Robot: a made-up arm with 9 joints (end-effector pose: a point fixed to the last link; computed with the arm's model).
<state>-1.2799 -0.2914 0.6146 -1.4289 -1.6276 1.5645 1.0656 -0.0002 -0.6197</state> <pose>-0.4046 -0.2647 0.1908 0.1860 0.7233 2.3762</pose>
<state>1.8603 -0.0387 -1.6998 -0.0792 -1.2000 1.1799 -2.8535 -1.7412 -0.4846</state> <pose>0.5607 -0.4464 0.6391 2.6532 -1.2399 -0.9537</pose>
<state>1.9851 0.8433 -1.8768 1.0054 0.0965 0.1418 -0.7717 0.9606 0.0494</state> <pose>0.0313 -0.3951 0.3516 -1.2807 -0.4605 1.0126</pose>
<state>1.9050 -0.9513 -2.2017 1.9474 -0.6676 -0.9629 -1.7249 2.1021 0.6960</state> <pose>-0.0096 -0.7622 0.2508 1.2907 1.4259 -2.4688</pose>
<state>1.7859 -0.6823 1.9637 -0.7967 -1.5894 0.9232 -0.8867 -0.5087 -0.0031</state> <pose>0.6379 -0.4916 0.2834 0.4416 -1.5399 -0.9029</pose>
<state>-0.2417 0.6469 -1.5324 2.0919 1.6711 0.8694 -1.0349 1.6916 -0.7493</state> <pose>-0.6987 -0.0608 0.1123 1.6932 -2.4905 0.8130</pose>
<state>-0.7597 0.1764 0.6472 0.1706 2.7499 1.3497 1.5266 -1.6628 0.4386</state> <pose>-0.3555 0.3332 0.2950 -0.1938 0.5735 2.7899</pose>
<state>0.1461 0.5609 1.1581 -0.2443 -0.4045 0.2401 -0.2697 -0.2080 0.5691</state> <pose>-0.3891 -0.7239 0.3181 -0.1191 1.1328 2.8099</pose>
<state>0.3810 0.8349 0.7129 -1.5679 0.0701 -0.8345 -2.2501 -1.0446 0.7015</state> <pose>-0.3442 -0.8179 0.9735 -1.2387 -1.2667 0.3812</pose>
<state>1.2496 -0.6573 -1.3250 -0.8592 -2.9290 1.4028 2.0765 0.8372 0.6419</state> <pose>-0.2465 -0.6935 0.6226 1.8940 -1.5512 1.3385</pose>
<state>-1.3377 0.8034 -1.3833 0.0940 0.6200 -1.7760 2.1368 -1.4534 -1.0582</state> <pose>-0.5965 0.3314 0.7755 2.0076 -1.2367 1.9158</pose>
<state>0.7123 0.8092 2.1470 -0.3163 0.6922 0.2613 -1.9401 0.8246 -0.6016</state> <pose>0.3243 -0.8417 0.3927 -0.7912 0.2049 -2.5524</pose>
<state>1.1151 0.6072 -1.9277 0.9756 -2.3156 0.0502 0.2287 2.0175 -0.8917</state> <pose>0.3452 -0.2220 0.3375 -1.3846 -2.3499 -0.5346</pose>
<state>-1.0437 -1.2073 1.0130 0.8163 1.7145 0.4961 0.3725 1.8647 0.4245</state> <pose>-0.1911 0.7330 0.2452 -0.4312 0.4657 0.3672</pose>
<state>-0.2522 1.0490 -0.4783 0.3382 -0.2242 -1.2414 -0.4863 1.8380 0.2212</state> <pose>-0.4937 -0.4095 0.2848 -2.4861 -1.1786 1.3354</pose>
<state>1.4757 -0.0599 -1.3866 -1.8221 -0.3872 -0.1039 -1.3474 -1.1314 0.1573</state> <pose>0.3660 -0.6492 0.8903 -1.5698 -0.9049 0.7933</pose>
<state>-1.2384 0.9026 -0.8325 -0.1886 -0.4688 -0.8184 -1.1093 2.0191 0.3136</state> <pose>-0.0586 0.5017 0.4382 -1.8338 -0.6965 -0.5109</pose>
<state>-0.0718 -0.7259 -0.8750 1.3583 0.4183 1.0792 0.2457 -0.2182 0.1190</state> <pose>-0.2851 -0.1975 0.6138 2.2569 1.4587 -0.8945</pose>
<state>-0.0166 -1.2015 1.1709 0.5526 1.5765 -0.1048 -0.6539 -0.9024 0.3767</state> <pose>-0.3823 0.0404 -0.1311 1.1085 -0.3142 1.0409</pose>
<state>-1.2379 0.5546 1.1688 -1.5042 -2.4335 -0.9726 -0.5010 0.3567 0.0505</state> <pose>-0.7438 0.4648 0.6537 1.3056 -1.2488 0.4930</pose>
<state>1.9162 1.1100 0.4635 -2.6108 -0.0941 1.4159 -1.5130 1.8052 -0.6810</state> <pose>0.2116 -0.5676 1.4006 1.1496 -0.5054 -1.9543</pose>
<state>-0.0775 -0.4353 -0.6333 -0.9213 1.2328 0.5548 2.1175 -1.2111 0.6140</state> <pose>-0.4137 -0.5645 0.7228 -0.9641 1.7085 -0.1656</pose>
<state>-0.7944 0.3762 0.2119 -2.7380 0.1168 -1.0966 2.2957 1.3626 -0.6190</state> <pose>0.0423 -0.2131 0.3540 1.3010 2.1091 -1.1241</pose>
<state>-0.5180 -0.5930 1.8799 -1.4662 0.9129 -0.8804 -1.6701 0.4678 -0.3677</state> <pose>-0.1953 -0.6039 0.2763 0.9654 -0.3945 -2.9433</pose>
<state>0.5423 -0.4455 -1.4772 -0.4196 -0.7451 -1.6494 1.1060 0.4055 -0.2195</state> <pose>-0.7101 -0.3908 0.3283 -0.1394 0.3851 0.5892</pose>
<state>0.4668 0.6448 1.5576 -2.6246 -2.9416 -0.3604 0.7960 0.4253 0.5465</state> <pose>-0.3073 -0.6375 0.9801 -0.0478 2.7859 1.4320</pose>
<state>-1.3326 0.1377 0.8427 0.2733 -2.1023 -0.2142 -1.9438 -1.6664 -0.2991</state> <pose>-0.6463 0.4009 0.2929 0.2988 0.7420 -2.4052</pose>
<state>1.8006 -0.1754 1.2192 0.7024 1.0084 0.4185 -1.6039 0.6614 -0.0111</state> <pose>-0.0058 -0.6493 0.2476 1.6427 -1.1083 2.0499</pose>
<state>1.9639 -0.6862 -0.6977 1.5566 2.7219 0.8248 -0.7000 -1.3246 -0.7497</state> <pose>0.1319 -0.6615 0.4945 -1.7738 -0.0227 -1.2653</pose>
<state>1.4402 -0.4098 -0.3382 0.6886 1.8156 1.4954 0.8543 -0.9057 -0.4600</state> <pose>-0.1415 -0.4293 0.5636 -1.5830 1.4243 -1.6029</pose>
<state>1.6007 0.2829 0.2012 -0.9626 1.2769 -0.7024 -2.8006 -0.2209 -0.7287</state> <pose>0.7242 -0.6851 0.9230 -0.1073 -2.3482 -1.3864</pose>
